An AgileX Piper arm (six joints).
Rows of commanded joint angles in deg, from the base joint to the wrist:
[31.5 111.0 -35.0 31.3 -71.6 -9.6]
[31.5 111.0 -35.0 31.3 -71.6 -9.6]
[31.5 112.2 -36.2 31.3 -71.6 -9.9]
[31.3 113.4 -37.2 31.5 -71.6 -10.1]
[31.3 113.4 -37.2 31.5 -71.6 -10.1]
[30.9 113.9 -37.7 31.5 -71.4 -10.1]
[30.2 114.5 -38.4 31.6 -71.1 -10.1]
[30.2 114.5 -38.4 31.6 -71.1 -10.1]
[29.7 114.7 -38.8 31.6 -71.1 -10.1]
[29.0 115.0 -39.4 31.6 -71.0 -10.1]
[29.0 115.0 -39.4 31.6 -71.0 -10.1]
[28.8 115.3 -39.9 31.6 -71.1 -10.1]
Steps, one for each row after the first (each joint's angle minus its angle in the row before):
[0.0 0.0 0.0 0.0 0.0 0.0]
[0.0 1.2 -1.2 0.0 0.0 -0.3]
[-0.2 1.2 -1.0 0.2 0.0 -0.2]
[0.0 0.0 0.0 0.0 0.0 0.0]
[-0.4 0.5 -0.5 0.0 0.2 0.0]
[-0.7 0.6 -0.7 0.1 0.3 0.0]
[0.0 0.0 0.0 0.0 0.0 0.0]
[-0.5 0.2 -0.4 0.0 0.0 0.0]
[-0.7 0.3 -0.6 0.0 0.1 0.0]
[0.0 0.0 0.0 0.0 0.0 0.0]
[-0.2 0.3 -0.5 0.0 -0.1 0.0]

